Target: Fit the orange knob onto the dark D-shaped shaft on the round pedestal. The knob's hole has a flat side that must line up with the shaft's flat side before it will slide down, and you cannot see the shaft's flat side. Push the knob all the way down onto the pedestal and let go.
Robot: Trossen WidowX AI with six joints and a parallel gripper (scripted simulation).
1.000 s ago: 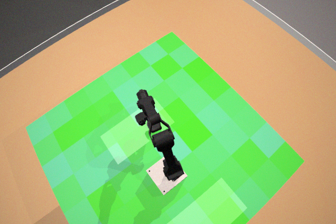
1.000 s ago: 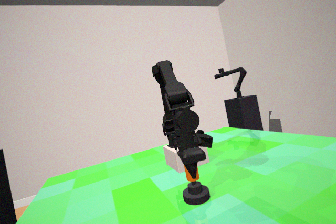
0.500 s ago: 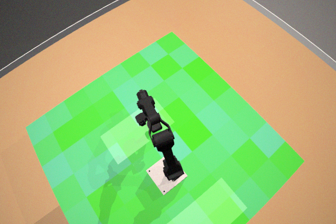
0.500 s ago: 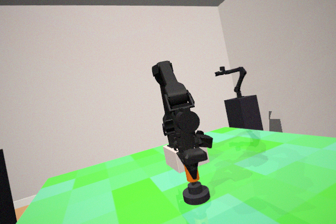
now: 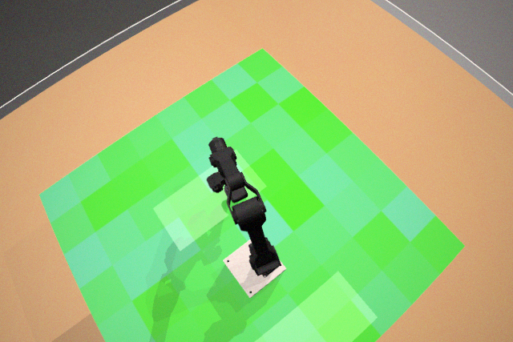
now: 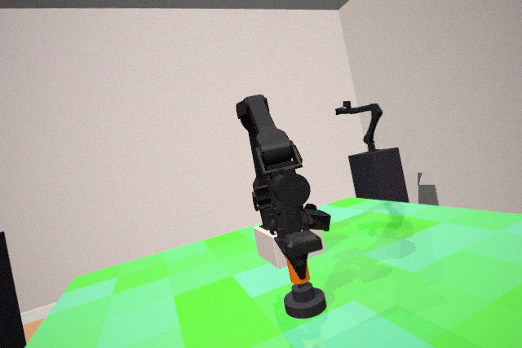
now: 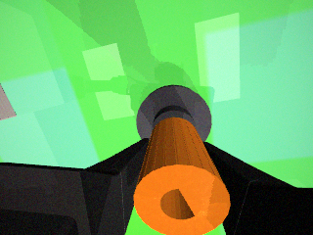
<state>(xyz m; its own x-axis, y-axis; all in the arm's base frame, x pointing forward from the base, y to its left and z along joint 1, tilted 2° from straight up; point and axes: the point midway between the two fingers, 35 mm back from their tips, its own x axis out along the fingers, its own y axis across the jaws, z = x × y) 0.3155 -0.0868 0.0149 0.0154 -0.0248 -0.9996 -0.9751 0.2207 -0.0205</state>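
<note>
Right now my gripper tip is 40 mm above the round pedestal. From my gripper tip the other things lie so: orange knob (20 mm above).
</note>
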